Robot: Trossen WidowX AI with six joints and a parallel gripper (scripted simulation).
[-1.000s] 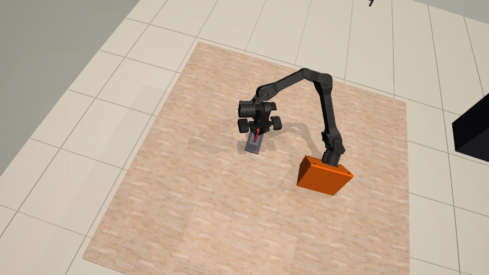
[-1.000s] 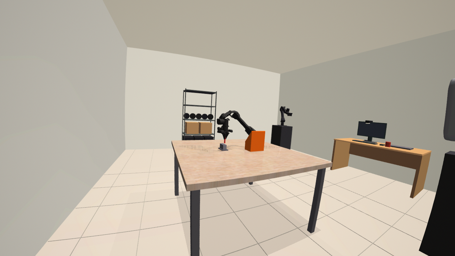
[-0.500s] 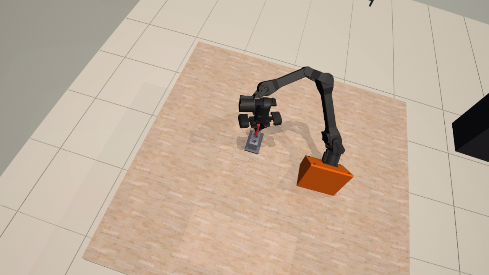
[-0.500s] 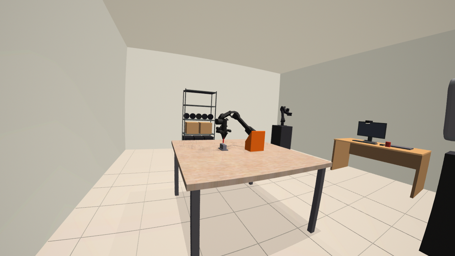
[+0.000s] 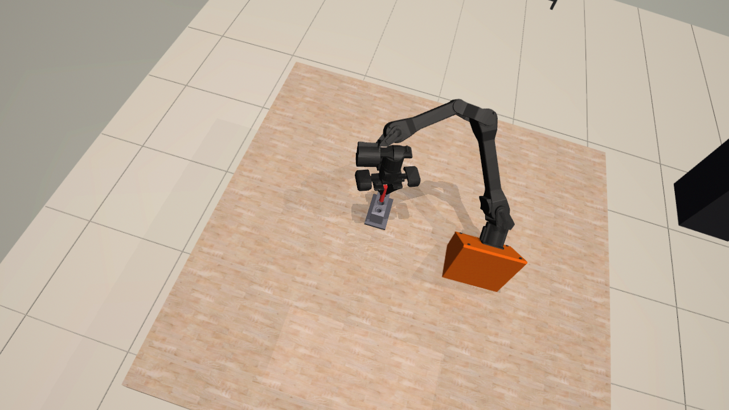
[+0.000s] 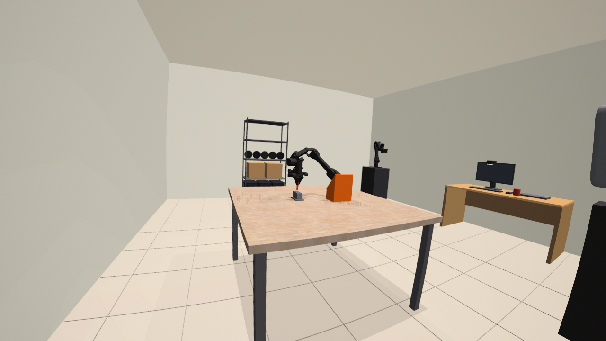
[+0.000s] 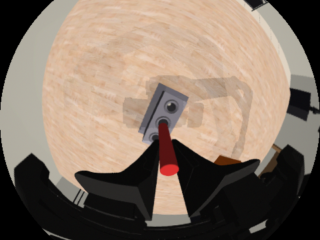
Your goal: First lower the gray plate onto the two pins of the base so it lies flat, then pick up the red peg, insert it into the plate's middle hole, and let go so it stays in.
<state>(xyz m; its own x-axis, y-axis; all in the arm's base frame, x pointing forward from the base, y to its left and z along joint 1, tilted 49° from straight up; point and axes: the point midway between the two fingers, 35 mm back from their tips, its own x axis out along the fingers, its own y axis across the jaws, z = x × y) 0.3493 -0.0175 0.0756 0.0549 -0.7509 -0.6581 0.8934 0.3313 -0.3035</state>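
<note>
The red peg is right at my gripper tip. From my gripper tip the other things lie so: gray plate (70 mm below).
</note>
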